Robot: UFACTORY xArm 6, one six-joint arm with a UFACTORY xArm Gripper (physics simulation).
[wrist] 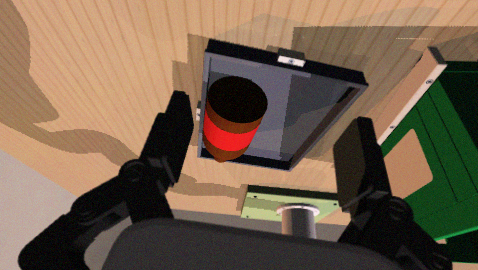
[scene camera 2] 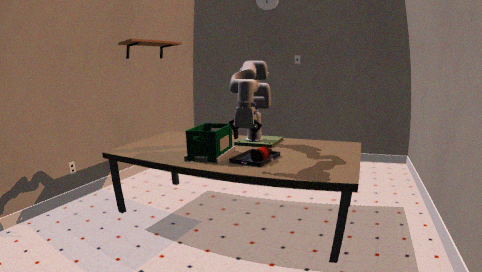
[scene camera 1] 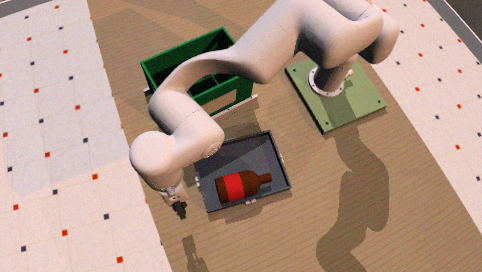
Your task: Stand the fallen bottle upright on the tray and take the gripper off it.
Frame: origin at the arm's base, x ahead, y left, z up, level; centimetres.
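Seen in the pictures: gripper, between the fingertips: (wrist: pixel 267 119) (scene camera 2: pixel 244 139); arm's base, origin of its link: (wrist: pixel 297 209) (scene camera 1: pixel 325 82).
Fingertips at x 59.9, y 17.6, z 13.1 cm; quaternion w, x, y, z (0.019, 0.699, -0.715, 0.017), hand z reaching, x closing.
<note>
Offsets run from my fingertips to a thing's top centre.
The brown bottle with a red label {dx -18.3, dy +3.4, dz -7.4 cm} (scene camera 1: pixel 234 187) (scene camera 2: pixel 262 153) (wrist: pixel 231 132) lies on its side inside the dark grey tray (scene camera 1: pixel 252 157) (scene camera 2: pixel 242 159) (wrist: pixel 310 100), along one long wall. Its neck points toward the robot's base and its round bottom faces the wrist camera. My gripper (scene camera 1: pixel 180 212) (scene camera 2: pixel 246 133) (wrist: pixel 267 119) is wide open, with nothing between its fingers. It hangs above the table, outside the tray's short side at the bottle's bottom end, apart from the bottle. The bottle's neck is hidden behind its body in the wrist view.
A green crate {dx -18.7, dy -30.0, dz +2.2 cm} (scene camera 1: pixel 185 51) (scene camera 2: pixel 197 145) (wrist: pixel 440 150) stands beside the tray, partly behind my arm in the first scene view. The light green base plate (scene camera 1: pixel 365 102) (scene camera 2: pixel 275 140) (wrist: pixel 260 205) carries the arm beyond the tray's other end.
</note>
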